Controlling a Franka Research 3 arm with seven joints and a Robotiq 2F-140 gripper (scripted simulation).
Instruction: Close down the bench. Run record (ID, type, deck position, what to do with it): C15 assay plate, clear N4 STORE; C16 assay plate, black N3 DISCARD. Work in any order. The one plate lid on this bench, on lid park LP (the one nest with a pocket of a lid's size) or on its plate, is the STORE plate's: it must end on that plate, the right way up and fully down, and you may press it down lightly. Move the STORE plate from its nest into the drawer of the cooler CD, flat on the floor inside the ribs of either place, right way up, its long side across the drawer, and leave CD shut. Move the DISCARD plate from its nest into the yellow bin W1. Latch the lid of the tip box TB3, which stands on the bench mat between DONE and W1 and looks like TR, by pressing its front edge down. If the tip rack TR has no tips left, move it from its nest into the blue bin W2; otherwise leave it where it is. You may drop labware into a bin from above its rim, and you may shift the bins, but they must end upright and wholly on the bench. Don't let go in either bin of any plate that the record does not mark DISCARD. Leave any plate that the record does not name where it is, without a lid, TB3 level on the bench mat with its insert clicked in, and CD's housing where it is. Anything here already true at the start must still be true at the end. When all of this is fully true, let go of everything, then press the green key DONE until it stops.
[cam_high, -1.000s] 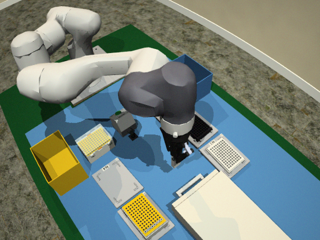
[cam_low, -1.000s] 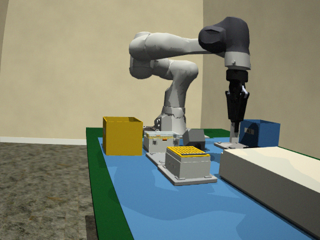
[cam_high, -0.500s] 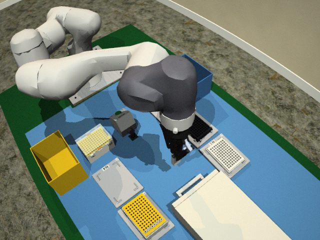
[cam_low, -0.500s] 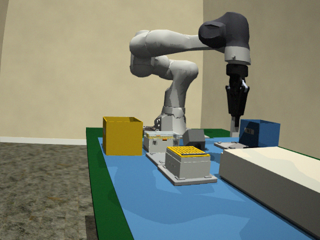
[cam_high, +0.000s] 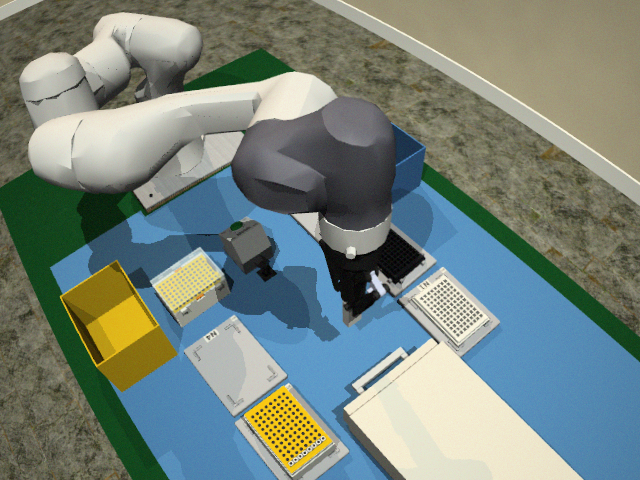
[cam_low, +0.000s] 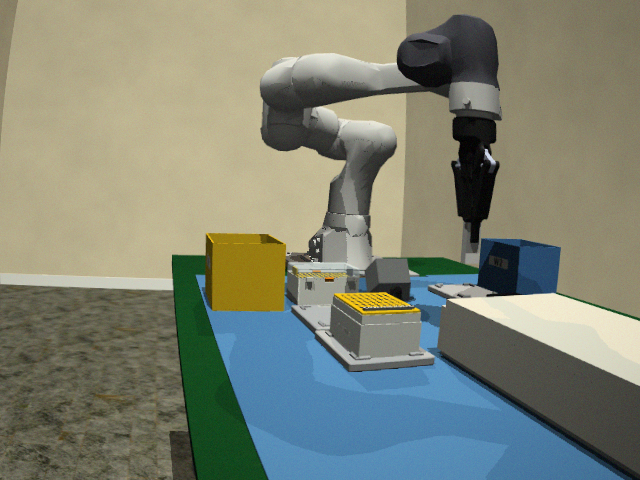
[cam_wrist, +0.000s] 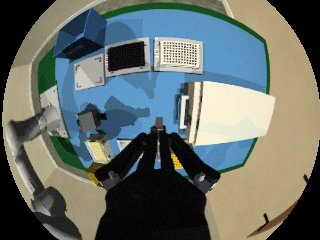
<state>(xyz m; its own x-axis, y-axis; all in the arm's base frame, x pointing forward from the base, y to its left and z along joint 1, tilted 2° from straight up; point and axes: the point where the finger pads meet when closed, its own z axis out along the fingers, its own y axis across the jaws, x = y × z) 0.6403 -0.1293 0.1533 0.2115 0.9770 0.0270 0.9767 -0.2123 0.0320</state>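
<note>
Now: hand 7 cm past the black plate, 21 cm to the right of it and 13 cm above it. Also, from my hand: tip rack TR 2 cm ahead, 20 cm to the right, 9 cm below; then plate lid 18 cm ahead, 4 cm to the right, 12 cm below; then white plate 10 cm ahead, 17 cm to the left, 13 cm below.
</note>
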